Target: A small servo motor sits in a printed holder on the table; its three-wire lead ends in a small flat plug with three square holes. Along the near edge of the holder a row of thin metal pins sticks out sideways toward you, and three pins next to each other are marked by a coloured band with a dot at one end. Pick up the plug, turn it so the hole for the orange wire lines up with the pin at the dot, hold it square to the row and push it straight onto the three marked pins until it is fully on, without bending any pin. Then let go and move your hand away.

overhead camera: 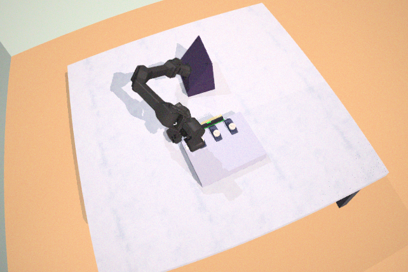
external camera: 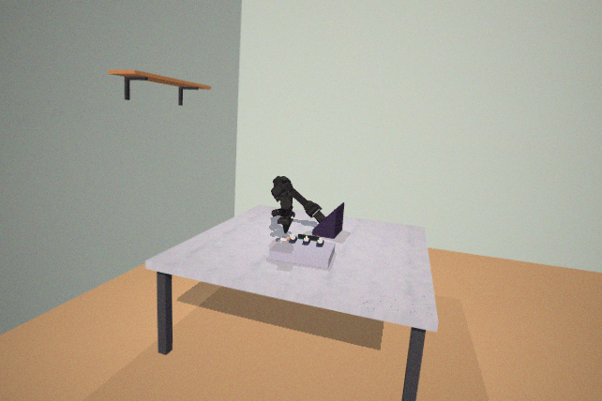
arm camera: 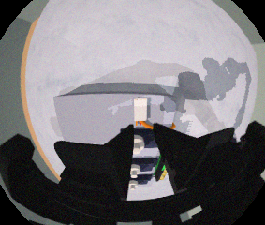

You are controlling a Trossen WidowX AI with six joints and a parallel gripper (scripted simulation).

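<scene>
Right now my gripper tip is 6 cm past the green band, 11 cm to the right of it and 2 cm above it. From my gripper tip the other things lie so: printed holder (10 cm ahead, 12 cm to the left, 7 cm below).
</scene>
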